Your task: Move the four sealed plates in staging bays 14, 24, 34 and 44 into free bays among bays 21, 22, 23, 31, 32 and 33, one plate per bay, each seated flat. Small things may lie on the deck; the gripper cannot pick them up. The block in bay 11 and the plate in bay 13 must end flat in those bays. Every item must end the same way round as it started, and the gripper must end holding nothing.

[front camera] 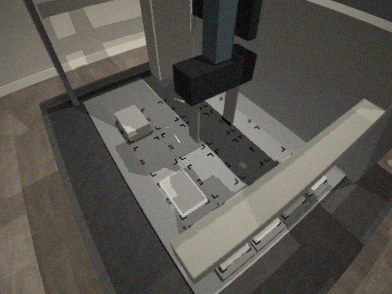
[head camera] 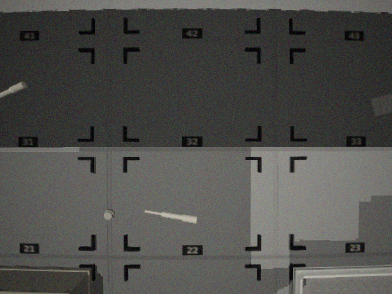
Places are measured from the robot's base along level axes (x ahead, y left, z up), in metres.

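Pixels of known places: gripper, fingertip midpoint: (front camera: 211, 129); robot's base, origin of the base link: (front camera: 116, 121).
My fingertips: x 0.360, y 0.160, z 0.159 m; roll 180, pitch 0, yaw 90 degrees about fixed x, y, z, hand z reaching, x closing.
Note:
Ahead of a thing's pixels: the offset from my fingertips to its middle. "spot": to the spot under its first point.
Sealed plates {dx +0.196, dy -0.117, dz -0.137 m} (front camera: 235, 257) {dx +0.196, dy -0.010, dz -0.137 m} (front camera: 267, 231) {dx +0.196, dy +0.097, dz -0.137 m} (front camera: 296, 206) {dx +0.196, dy +0.204, dz -0.137 m} (front camera: 319, 184) sit in the staging row, bays 14, 24, 34 and 44, partly hidden by the front beam. My gripper (front camera: 214, 132) is open, its two thin jaws hanging wide apart below the dark head over the middle of the deck, with no plate between them. The jaws do not show in the head view. The block {dx -0.296, dy -0.117, dz -0.138 m} (front camera: 132, 121) (head camera: 35, 284) sits in bay 11. The pale plate {dx +0.032, dy -0.117, dz -0.152 m} (front camera: 183, 193) (head camera: 345, 284) lies flat in bay 13. No plate shows in bays 22 or 32.
A pipette tip {spot: dx -0.148, dy -0.020, dz -0.154 m} (front camera: 177, 138) (head camera: 172, 216) lies in bay 22, and another tip {spot: dx -0.319, dy +0.097, dz -0.154 m} (front camera: 179, 100) (head camera: 14, 89) in bay 31. A small round cap {dx -0.214, dy -0.021, dz -0.157 m} (head camera: 109, 214) lies between bays 21 and 22. A flat square piece {dx +0.062, dy +0.088, dz -0.159 m} (front camera: 243, 165) (head camera: 382, 105) lies in bay 33. A cream beam (front camera: 280, 190) crosses the front.

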